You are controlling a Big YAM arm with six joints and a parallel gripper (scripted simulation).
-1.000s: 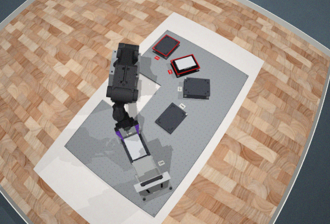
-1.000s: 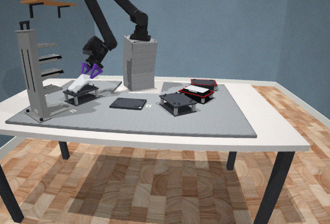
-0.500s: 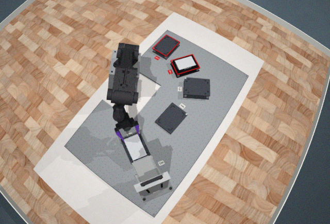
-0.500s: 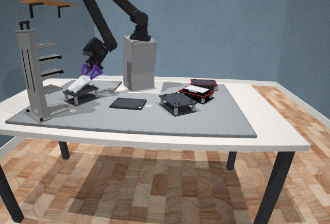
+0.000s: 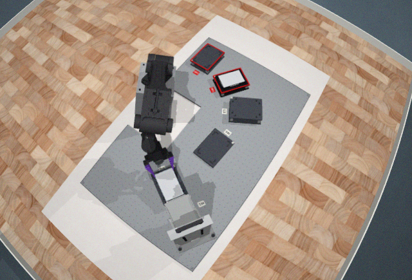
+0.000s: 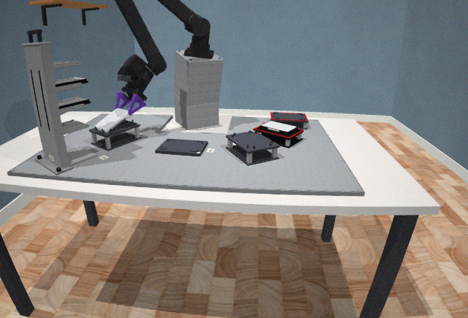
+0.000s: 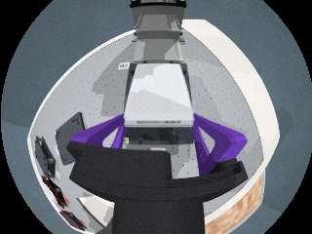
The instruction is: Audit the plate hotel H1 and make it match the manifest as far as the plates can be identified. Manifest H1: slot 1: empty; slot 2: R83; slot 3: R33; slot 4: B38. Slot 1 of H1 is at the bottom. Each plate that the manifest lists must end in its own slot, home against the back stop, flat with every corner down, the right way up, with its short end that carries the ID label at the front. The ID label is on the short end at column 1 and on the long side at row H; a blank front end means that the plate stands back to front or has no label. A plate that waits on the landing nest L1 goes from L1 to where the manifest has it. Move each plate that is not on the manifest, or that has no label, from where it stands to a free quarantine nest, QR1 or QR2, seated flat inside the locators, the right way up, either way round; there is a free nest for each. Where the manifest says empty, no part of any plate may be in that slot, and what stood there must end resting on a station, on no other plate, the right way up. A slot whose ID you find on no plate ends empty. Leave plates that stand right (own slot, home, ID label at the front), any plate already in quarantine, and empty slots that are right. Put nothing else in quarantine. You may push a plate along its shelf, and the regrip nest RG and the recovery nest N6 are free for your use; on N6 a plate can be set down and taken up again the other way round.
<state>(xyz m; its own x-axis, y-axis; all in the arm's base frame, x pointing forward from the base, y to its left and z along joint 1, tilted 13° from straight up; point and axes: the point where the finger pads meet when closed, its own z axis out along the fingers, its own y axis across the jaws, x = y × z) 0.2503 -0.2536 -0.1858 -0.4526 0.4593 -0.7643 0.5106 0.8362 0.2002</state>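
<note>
The white plate lies 5 cm ahead of my hand, 3 cm to the right of it and 2 cm below it. From my hand the other things lie so: plate hotel H1 (26 cm ahead, 16 cm to the right, 9 cm above); then regrip nest RG (4 cm ahead, 3 cm to the right, 6 cm below); then flat pad N6 (10 cm ahead, 26 cm to the left, 11 cm below).
</note>
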